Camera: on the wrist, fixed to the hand. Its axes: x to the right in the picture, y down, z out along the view.
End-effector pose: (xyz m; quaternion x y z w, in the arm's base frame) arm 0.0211 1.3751 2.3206 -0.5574 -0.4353 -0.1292 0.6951
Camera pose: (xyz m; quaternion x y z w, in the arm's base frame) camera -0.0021 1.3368 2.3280 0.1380 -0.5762 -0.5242 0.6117
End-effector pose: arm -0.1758 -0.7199 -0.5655 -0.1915 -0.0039 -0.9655 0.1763
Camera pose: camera -0.1788 -0.6834 -0.5924 -0.0946 0.3726 0.7939 0.4711
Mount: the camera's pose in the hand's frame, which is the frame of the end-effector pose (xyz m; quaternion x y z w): -0.0198 -0.0336 -0.0233 0.2831 0.1758 -0.6666 0.6668
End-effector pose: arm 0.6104 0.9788 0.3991 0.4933 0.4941 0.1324 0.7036
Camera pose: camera 0.5716 0.9625 0.3820 0.1755 0.8194 -0.4339 0.3309
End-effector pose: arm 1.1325 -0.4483 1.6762 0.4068 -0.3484 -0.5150 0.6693
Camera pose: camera 1.1350 -0.4294 1.6350 0.7835 0.0107 -0.6194 0.0491
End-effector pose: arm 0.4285 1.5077 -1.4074 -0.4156 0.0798 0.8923 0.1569
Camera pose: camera 0.4688 1.5286 -1.4076 -0.4428 0.0564 0.3948 0.8031
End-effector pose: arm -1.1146 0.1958 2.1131 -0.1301 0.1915 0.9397 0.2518
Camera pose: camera -1.0770 0.2044 2.0892 -0.3083 0.3513 0.3816 0.7974
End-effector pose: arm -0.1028 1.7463 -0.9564 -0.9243 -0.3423 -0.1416 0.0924
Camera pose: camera -0.1439 1.7532 -0.9384 -0.3371 -0.8682 -0.2216 0.2891
